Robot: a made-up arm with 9 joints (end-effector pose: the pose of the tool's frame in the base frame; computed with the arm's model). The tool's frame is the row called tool.
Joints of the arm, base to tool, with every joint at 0 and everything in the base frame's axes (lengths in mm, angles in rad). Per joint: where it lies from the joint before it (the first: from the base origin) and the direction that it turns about. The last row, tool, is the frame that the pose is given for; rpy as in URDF.
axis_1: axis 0.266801 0.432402 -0.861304 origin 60 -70 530
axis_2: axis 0 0 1 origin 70 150 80
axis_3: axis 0 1 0 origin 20 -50 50
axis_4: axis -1 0 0 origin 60 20 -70
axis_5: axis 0 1 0 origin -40 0 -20
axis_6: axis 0.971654 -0.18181 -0.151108 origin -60 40 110
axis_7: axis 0.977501 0.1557 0.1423 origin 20 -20 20
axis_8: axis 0 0 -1 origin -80 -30 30
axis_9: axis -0.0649 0.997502 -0.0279 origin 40 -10 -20
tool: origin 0 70 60 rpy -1.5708 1.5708 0
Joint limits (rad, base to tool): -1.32..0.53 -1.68..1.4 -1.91..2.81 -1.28..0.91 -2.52..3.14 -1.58..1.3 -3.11..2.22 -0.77..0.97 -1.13..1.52
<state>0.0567 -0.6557 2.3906 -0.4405 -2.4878 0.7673 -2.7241 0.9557 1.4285</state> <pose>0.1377 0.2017 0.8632 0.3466 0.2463 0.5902 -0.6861</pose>
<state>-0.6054 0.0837 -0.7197 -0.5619 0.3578 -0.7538 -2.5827 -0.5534 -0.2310</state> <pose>0.0782 0.0134 0.6157 0.1313 0.6446 -0.3552 0.6641</pose>
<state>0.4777 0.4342 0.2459 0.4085 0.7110 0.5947 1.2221 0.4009 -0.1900</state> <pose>0.2886 -0.0311 0.6737 0.5823 0.3911 0.4970 0.5109</pose>
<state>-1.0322 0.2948 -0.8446 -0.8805 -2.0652 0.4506 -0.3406 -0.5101 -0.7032</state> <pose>-0.0904 0.2525 0.3866 0.6320 0.1891 -0.7179 -0.2224</pose>
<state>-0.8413 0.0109 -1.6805 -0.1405 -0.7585 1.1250 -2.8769 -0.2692 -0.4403</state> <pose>0.0326 0.2291 0.5893 0.8997 -0.2061 -0.0282 -0.3839</pose>
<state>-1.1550 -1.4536 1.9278 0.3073 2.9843 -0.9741 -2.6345 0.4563 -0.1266</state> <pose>-0.2092 0.0818 0.4812 0.2220 -0.2124 -0.3997 0.8636</pose>
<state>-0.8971 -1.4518 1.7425 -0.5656 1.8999 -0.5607 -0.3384 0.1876 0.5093</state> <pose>0.0238 0.1711 0.4479 0.4775 -0.1725 0.0644 -0.8591</pose>
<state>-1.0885 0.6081 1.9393 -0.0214 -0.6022 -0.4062 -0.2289 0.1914 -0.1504</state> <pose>-0.1884 0.1691 0.6745 0.3977 0.8146 -0.3893 -0.1633</pose>
